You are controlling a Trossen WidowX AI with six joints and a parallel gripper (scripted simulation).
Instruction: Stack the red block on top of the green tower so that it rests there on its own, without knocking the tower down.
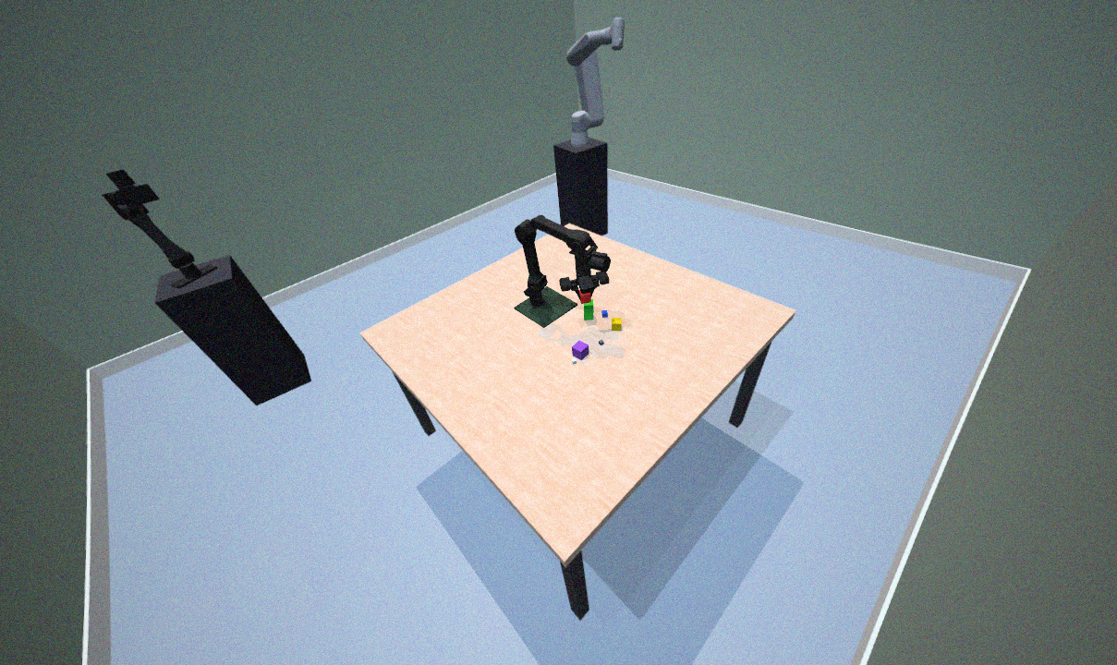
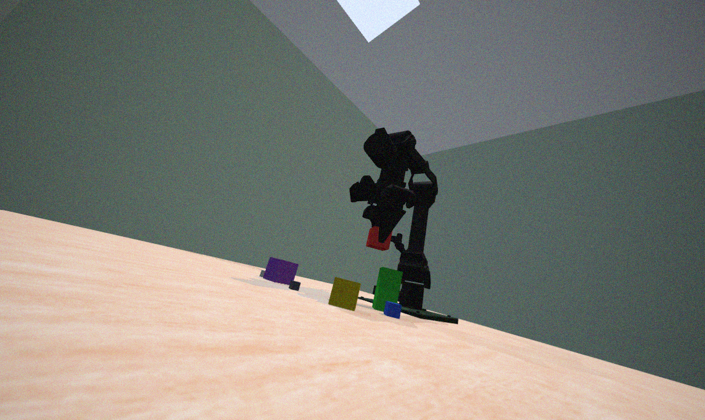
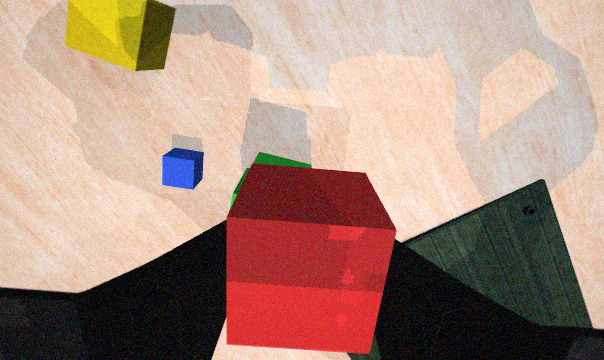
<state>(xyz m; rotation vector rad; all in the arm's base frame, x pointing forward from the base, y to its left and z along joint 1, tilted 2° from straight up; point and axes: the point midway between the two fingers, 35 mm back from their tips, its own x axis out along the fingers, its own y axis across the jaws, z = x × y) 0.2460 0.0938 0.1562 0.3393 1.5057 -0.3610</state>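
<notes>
My gripper tip is now 20 mm short of the blue cube, 90 mm to the right of it and 120 mm above it. Round my gripper tip: dark cube: 140 mm ahead, 40 mm to the right, 120 mm below; then yellow cube: 110 mm ahead, 70 mm to the left, 110 mm below; then red block: 10 mm above.
</notes>
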